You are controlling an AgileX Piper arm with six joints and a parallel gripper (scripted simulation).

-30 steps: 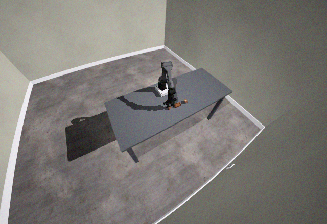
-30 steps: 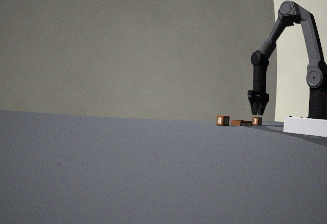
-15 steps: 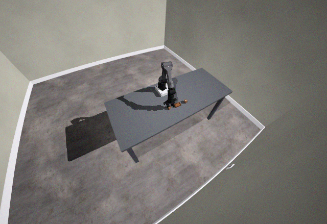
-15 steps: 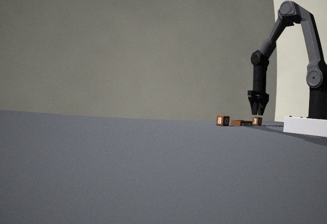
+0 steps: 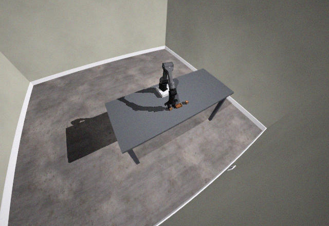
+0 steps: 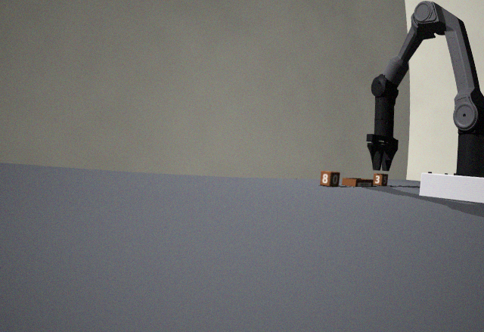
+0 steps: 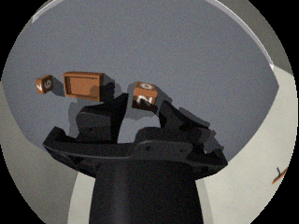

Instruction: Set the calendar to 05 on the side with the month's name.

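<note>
Right now my hand is 30 mm above the cube. Also, from my hand: brown calendar tray 110 mm to the left, 40 mm below, 30 mm ahead.
</note>
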